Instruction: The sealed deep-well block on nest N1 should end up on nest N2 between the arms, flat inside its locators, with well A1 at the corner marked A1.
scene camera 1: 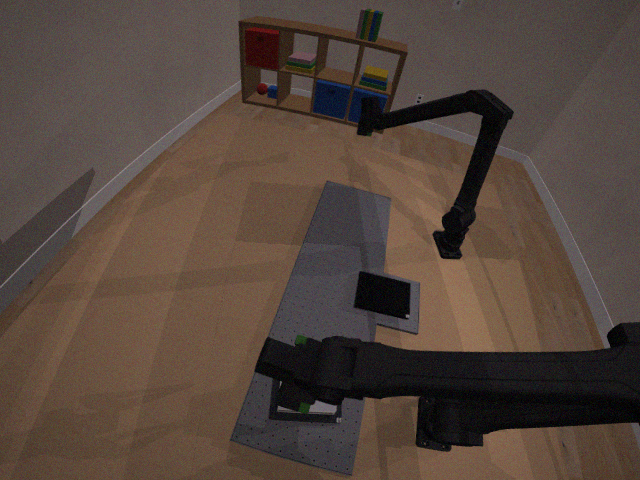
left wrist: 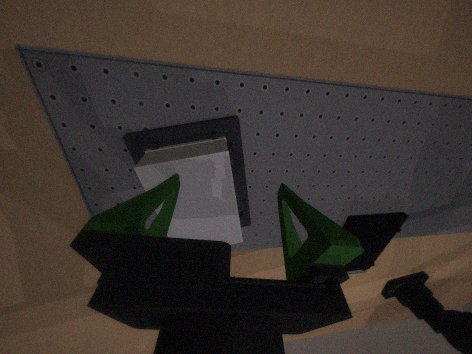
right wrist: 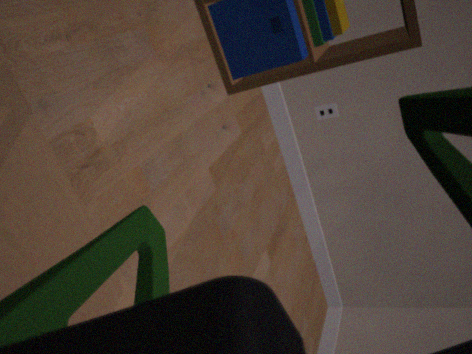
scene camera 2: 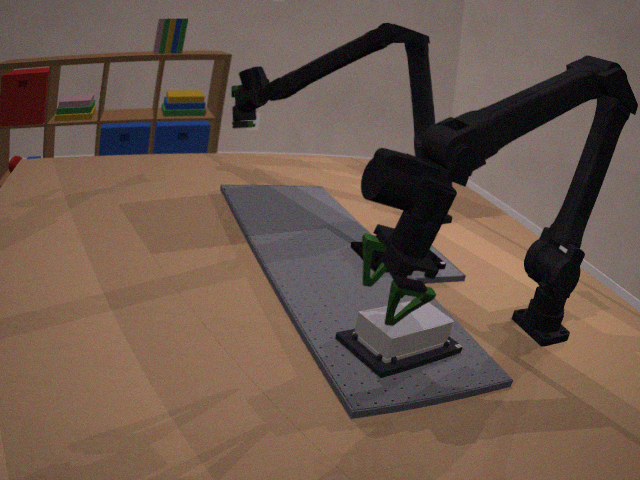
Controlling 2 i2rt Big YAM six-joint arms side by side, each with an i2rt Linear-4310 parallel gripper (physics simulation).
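Places are measured from the left arm's base along level axes (x ahead, y left, z up), in millimetres.
Pixels of known places: left gripper, between the fingertips: [left wrist: 230, 183] [scene camera 2: 377, 304]; right gripper, between the fingertips: [right wrist: 272, 169] [scene camera 2: 233, 110]; left arm's base, origin of its link: [scene camera 1: 433, 423] [scene camera 2: 539, 329]; right arm's base, origin of its link: [scene camera 1: 446, 245] [left wrist: 401, 282].
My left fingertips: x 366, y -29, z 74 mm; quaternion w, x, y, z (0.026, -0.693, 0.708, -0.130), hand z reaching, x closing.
Observation:
Ahead of a thing's pixels: the offset from my left fingertips to its top centre. "pt": to the spot under its first point. Level surfaces: height alone.
The sealed block {30 mm left, 40 mm back, 7 mm down} [scene camera 1: 323, 408] [scene camera 2: 421, 335] [left wrist: 200, 190], pale with a flat top, sits in dark nest N1 {30 mm left, 40 mm back, 39 mm down} [scene camera 1: 305, 417] [scene camera 2: 423, 360] [left wrist: 242, 175]; its A1 well cannot be made out. My left gripper [scene camera 1: 302, 373] [scene camera 2: 378, 303] [left wrist: 230, 183] is open above the block and tilted. In the left wrist view one fingertip overlaps the block and the other is beyond its right side. Black nest N2 {291 mm right, 190 mm back, 39 mm down} [scene camera 1: 382, 294] [scene camera 2: 361, 249] [left wrist: 375, 237] holds nothing; a small white mark shows at one corner. My right gripper [scene camera 2: 240, 108] [right wrist: 272, 169] is open and empty, high and far from both nests.
The long grey perforated board {61 mm down} [scene camera 1: 330, 279] [scene camera 2: 289, 258] [left wrist: 300, 135] lies under N1. A smaller grey plate {pt 230 mm right, 297 mm back, 61 mm down} [scene camera 1: 415, 322] [scene camera 2: 454, 276] lies under N2. A wooden shelf unit [scene camera 1: 323, 32] [scene camera 2: 222, 93] stands at the back. The left arm spans the right of scene camera 2.

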